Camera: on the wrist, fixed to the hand. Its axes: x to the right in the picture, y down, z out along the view.
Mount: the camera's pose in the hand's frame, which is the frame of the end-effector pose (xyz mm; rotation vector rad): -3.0 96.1 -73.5 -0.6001 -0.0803 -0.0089
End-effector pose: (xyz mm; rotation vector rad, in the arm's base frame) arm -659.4 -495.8 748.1 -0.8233 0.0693 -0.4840
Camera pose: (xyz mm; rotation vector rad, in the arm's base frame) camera -642.8 -489.5 628.4 -1.4304 0.1405 -0.4417
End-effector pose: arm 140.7 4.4 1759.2 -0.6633 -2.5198 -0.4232
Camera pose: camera 221.8 53.4 1834.5 -0.8954 -2.4658 -1.2012
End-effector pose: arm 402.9 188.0 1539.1 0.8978 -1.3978 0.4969
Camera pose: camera 374.4 302.9 1564.4 0.4368 -1.4973 0.0188
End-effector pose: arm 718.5 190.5 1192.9 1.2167 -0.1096 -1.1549
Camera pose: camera 823.0 231.8 1237.9 0.6402 0.1740 -1.1341
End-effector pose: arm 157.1 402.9 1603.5 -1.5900 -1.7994 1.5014
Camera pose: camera 266.5 420.3 1554.7 1.6909 2.3375 -1.0292
